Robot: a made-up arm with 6 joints.
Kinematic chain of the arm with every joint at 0, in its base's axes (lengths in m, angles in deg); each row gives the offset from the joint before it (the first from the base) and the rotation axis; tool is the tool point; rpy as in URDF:
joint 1: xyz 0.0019 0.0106 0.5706 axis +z
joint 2: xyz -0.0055 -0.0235 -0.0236 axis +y
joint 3: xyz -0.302 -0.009 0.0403 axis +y
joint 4: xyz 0.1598 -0.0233 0.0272 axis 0.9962 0 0.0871
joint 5: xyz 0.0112 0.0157 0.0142 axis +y
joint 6: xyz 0.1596 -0.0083 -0.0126 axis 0.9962 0 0.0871
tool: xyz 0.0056 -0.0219 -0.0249 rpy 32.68 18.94 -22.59
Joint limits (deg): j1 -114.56..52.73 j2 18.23..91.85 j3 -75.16..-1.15 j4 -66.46..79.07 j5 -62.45..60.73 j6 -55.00..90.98
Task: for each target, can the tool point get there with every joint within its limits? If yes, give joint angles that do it. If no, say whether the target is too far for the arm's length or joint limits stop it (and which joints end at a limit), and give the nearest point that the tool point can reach.
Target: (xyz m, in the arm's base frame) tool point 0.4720 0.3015 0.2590
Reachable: no: joint limits stop it (at a limit: joint 1, joint 2) | nearest point 0.2429 0.1527 0.5799 | short by 0.421 m
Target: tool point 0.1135 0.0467 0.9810
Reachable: yes | joints 23.87 49.07 -60.25 -14.93 -44.93 66.78
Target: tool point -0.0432 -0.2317 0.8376
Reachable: yes | joints -78.85 61.81 -56.12 66.63 -22.94 -6.83
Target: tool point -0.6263 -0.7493 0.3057
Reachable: no: too far | nearest point -0.2240 -0.2627 0.6701 | short by 0.729 m
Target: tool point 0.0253 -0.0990 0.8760
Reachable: yes | joints -20.21 30.08 -45.04 29.56 -17.72 -42.63
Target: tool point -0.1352 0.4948 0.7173
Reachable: no: joint limits stop it (at a limit: joint 1, joint 2, joint 3, joint 4, joint 5) | nearest point -0.1188 0.2318 0.8459 | short by 0.293 m
